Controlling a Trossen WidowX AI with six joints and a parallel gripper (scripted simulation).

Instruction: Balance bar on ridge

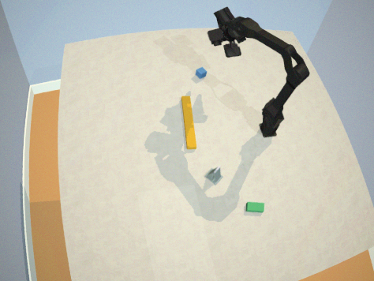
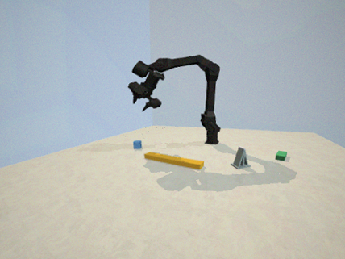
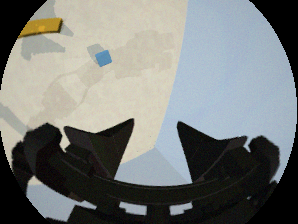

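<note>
The yellow bar lies 200 mm ahead of my gripper tip, 290 mm to the left of it and 180 mm below it. Also, from my gripper tip: blue cube (90 mm ahead, 50 mm to the left, 170 mm below); then green block (30 mm ahead, 670 mm to the left, 180 mm below).
</note>
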